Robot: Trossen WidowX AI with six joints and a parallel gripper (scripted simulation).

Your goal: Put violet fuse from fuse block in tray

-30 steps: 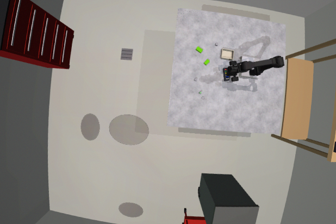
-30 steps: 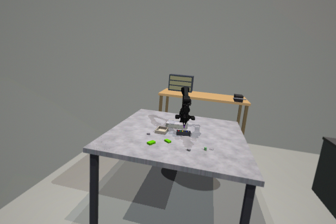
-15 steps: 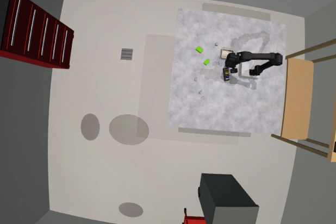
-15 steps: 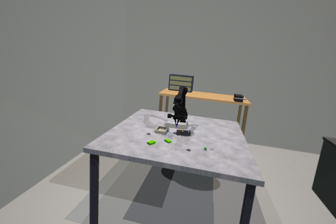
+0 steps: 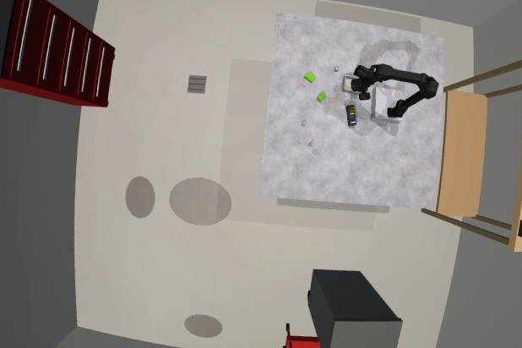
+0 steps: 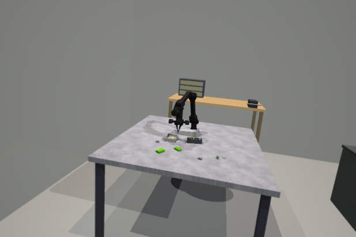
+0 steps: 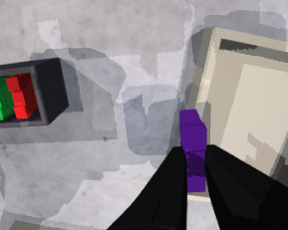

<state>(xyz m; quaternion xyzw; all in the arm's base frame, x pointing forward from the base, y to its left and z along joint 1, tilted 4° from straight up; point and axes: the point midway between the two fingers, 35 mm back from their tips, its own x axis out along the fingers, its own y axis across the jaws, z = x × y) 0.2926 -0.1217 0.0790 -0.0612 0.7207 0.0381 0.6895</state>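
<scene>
The tray is 2 cm behind my gripper tip, 6 cm to the right of it and 9 cm below it. From my gripper tip the other things lie so: violet fuse: 1 cm below; then yellow fuse: 1 cm behind, 15 cm to the left, 7 cm below; then green fuse: 13 cm to the left, 7 cm below.
</scene>
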